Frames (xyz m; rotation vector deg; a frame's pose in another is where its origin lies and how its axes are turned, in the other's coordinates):
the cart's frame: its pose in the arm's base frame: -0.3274 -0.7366 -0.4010 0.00 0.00 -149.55
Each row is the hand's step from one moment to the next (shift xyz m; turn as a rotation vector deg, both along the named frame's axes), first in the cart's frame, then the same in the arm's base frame.
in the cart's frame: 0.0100 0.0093 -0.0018 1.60 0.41 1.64
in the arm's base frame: -0.0039 -0.0131 -0.0018 -1.17 -1.16 1.64
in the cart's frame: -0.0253 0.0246 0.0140 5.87 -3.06 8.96
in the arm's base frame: 0.0343 -0.0084 0.0140 -6.61 -0.34 8.96
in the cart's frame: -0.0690 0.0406 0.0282 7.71 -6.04 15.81
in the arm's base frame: 0.0801 0.0000 0.0282 -9.71 1.30 15.81
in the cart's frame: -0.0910 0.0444 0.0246 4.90 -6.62 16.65
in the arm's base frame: 0.1009 0.0078 0.0246 -7.58 3.22 16.65
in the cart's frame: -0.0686 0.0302 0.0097 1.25 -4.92 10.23
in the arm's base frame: 0.0744 0.0087 0.0097 -3.57 3.61 10.23
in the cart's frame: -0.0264 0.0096 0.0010 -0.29 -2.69 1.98
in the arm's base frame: 0.0276 0.0051 0.0010 -1.11 2.47 1.98
